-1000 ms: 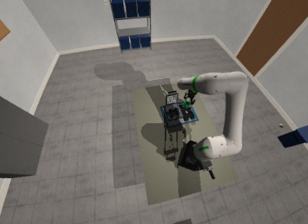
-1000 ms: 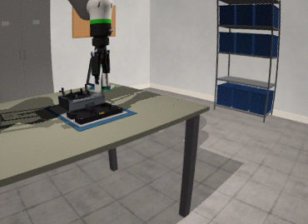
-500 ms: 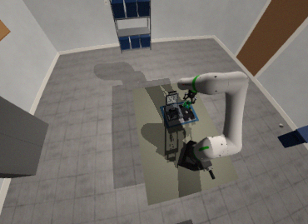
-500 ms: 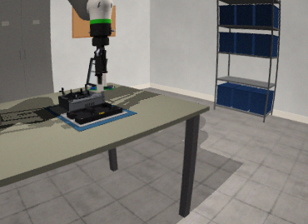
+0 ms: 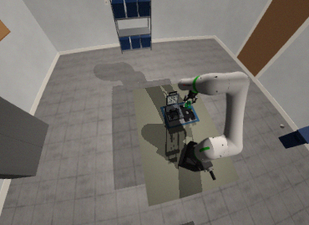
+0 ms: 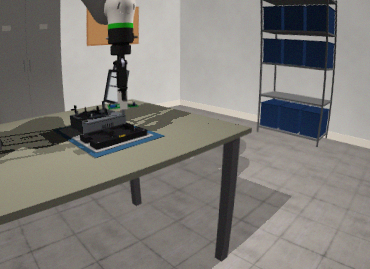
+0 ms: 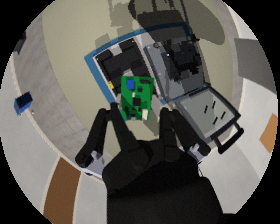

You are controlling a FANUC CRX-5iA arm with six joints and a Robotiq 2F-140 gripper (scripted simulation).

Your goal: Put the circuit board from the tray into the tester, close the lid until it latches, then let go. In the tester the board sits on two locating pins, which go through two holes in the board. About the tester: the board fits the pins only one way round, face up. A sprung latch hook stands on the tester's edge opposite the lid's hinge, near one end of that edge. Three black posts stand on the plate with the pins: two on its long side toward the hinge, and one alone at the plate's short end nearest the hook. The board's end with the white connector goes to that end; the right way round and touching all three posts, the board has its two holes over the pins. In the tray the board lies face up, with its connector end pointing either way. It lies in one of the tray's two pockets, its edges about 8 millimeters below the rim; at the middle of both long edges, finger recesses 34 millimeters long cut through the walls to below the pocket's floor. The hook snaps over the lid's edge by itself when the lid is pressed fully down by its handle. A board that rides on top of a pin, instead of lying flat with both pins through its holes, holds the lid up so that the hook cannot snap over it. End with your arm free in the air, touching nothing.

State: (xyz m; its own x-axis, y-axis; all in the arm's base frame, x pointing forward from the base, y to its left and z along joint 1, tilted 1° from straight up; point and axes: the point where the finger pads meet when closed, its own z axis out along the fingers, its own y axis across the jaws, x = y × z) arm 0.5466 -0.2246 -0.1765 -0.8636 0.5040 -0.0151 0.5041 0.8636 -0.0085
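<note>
Now: hand 20 mm above the green circuit board. Round my hand: tester lid 170 mm to the left, 90 mm ahead, 40 mm above; tester plate 180 mm to the left, 70 mm below, 30 mm behind.
</note>
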